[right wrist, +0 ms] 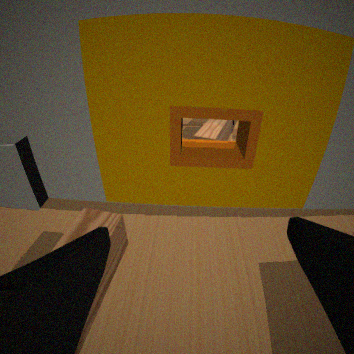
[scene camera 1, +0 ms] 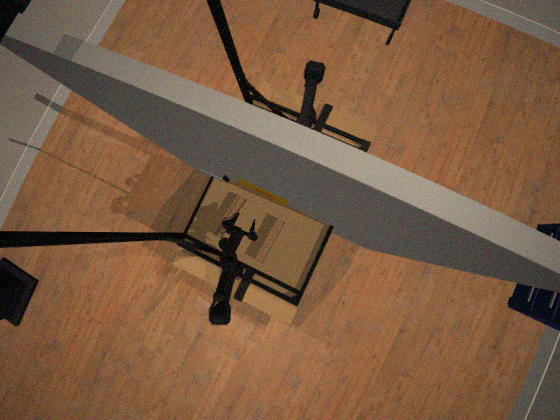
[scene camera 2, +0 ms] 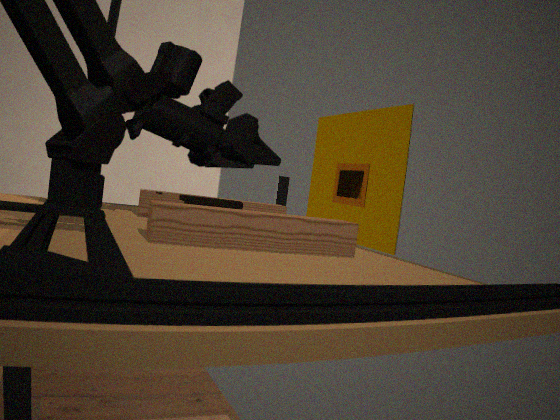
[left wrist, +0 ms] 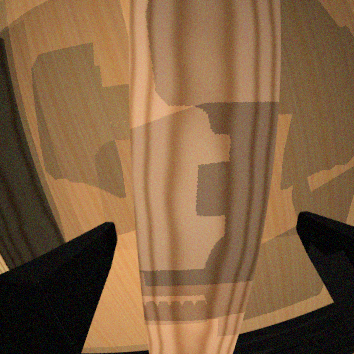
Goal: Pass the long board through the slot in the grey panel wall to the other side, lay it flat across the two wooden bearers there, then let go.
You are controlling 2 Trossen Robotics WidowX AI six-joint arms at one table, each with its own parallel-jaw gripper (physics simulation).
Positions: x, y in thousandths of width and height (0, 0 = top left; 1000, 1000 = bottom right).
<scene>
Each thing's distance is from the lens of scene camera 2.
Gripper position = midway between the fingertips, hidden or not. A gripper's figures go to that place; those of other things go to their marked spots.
my right gripper (scene camera 2: 476, 392): 0.72 m
grey panel wall (scene camera 2: 803, 263): 0.62 m
</scene>
